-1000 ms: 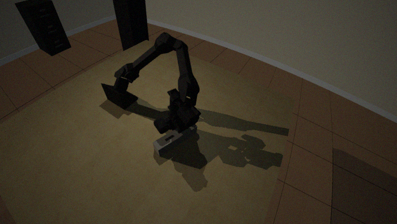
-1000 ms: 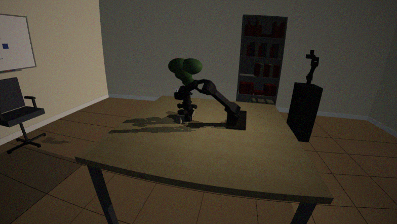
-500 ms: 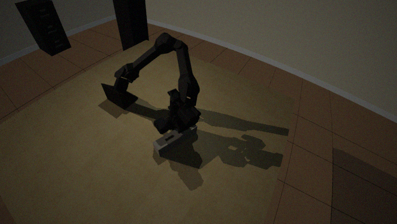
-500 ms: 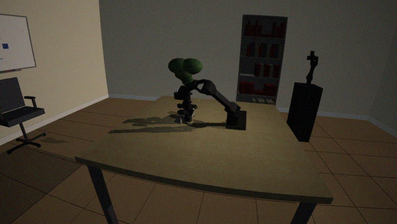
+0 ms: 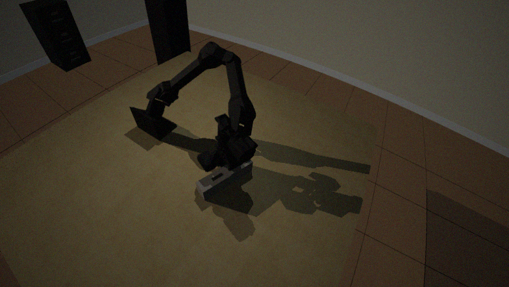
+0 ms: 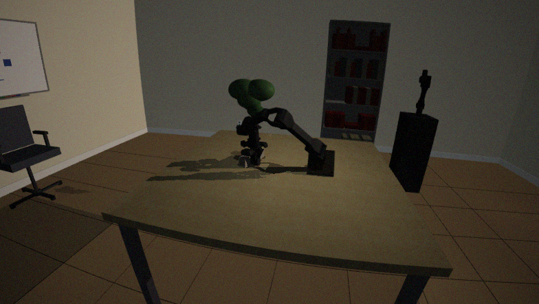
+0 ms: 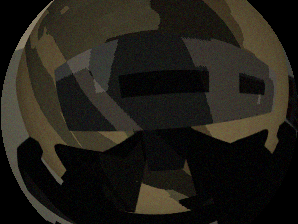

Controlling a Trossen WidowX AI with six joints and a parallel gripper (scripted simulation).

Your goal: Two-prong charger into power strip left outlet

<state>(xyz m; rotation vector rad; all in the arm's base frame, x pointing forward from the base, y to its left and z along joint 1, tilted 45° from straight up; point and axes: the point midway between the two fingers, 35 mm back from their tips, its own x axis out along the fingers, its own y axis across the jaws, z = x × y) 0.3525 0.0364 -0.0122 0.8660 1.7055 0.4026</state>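
Now: gripper tip 2 cm short of the dark two-prong charger, 1 cm to the left of it and 1 cm below it.
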